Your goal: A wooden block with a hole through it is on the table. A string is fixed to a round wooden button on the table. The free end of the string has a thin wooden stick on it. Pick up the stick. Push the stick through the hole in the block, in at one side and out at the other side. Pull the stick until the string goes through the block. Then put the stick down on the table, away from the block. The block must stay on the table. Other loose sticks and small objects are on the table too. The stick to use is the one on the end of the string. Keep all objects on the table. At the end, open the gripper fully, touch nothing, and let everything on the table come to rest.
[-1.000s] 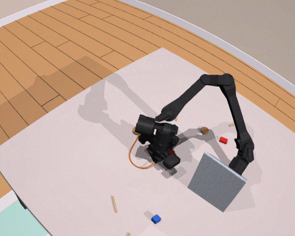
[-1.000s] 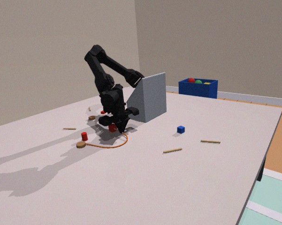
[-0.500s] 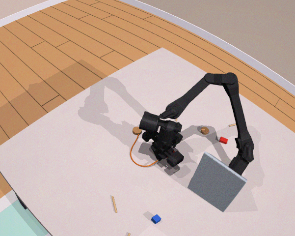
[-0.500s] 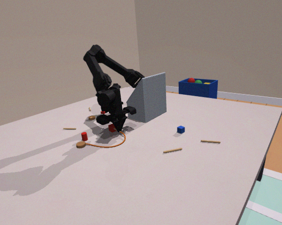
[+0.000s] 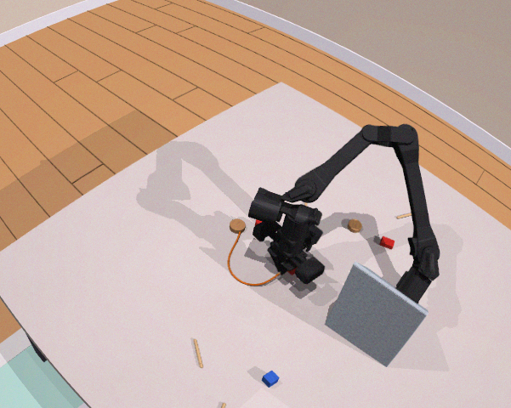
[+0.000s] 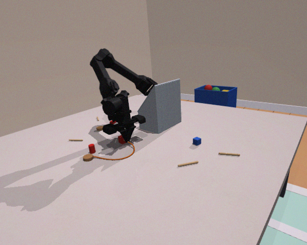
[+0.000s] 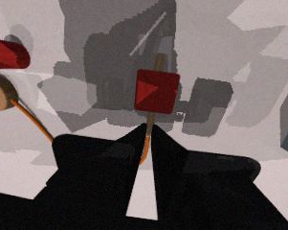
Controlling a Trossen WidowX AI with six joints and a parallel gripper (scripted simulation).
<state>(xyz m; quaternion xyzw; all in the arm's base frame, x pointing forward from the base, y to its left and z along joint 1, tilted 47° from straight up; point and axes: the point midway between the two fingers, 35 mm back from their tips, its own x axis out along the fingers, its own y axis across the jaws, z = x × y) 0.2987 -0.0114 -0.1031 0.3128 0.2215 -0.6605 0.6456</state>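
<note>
The thin wooden stick lies 1 cm to the right of my gripper tip. The rest, counted from my gripper tip: flat red piece: 14 cm behind, 30 cm to the right, 1 cm below; then red cylinder: 14 cm ahead, 7 cm to the right; then blue cube: 18 cm behind, 24 cm to the left.
</note>
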